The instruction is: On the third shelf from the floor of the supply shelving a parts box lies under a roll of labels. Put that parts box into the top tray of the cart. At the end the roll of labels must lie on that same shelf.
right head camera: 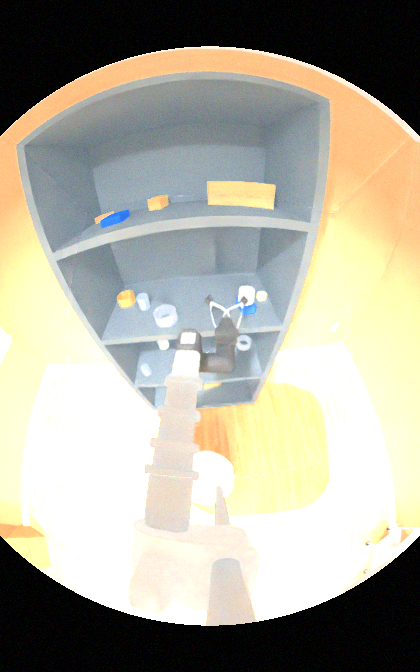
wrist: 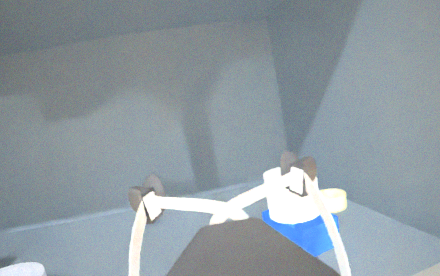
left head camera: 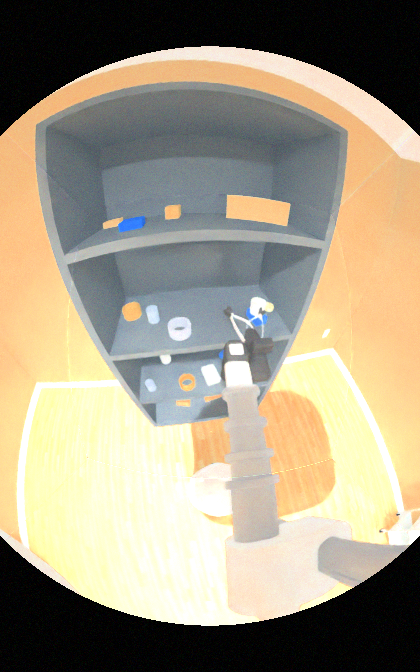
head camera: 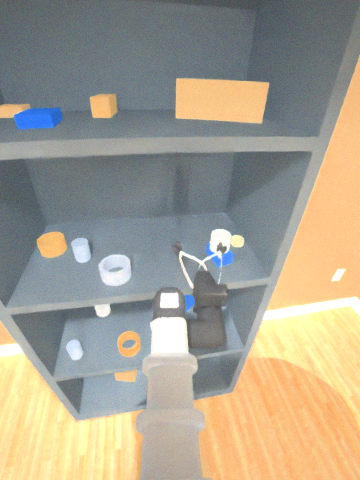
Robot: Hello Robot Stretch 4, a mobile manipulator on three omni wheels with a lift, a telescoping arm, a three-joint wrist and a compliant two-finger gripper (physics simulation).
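Places are measured from the robot's base along level axes (x right, y ahead, z up), in metres.
Where they show: gripper, fingertip midpoint: [wrist: 222, 178] [head camera: 198, 244].
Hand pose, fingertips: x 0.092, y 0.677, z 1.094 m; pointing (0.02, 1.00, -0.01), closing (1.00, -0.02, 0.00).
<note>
After its pixels a point has its place.
The blue parts box [head camera: 226, 258] @[y 0.724, x 0.203, z 0.994 m] [left head camera: 254, 317] [right head camera: 248, 309] [wrist: 311, 238] @[y 0.718, x 0.186, z 0.990 m] lies on the third shelf [head camera: 145, 240] @[y 0.876, x -0.096, z 0.963 m] near its right side. The white roll of labels [head camera: 218, 234] @[y 0.782, x 0.177, z 1.058 m] [left head camera: 256, 302] [right head camera: 246, 291] [wrist: 280, 202] @[y 0.746, x 0.161, z 1.032 m] stands upright on top of it. My gripper [head camera: 199, 248] @[y 0.677, x 0.092, z 1.094 m] [left head camera: 245, 311] [right head camera: 226, 300] [wrist: 222, 178] @[y 0.677, x 0.092, z 1.094 m] is open over this shelf, with nothing between its fingers. Its right fingertip overlaps the roll in all views; whether it touches is unclear. The left fingertip is well to the roll's left.
A pale yellow disc [head camera: 237, 241] @[y 0.833, x 0.271, z 0.988 m] [wrist: 336, 200] @[y 0.828, x 0.275, z 0.984 m] lies right of the roll. A pale ring [head camera: 115, 270] @[y 0.638, x -0.169, z 1.012 m], a light blue cylinder [head camera: 81, 250] @[y 0.745, x -0.306, z 1.017 m] and an orange ring [head camera: 52, 244] @[y 0.783, x -0.423, z 1.015 m] stand further left. The shelving's right wall is close. Part of a white cart [left head camera: 402, 531] shows at lower right.
</note>
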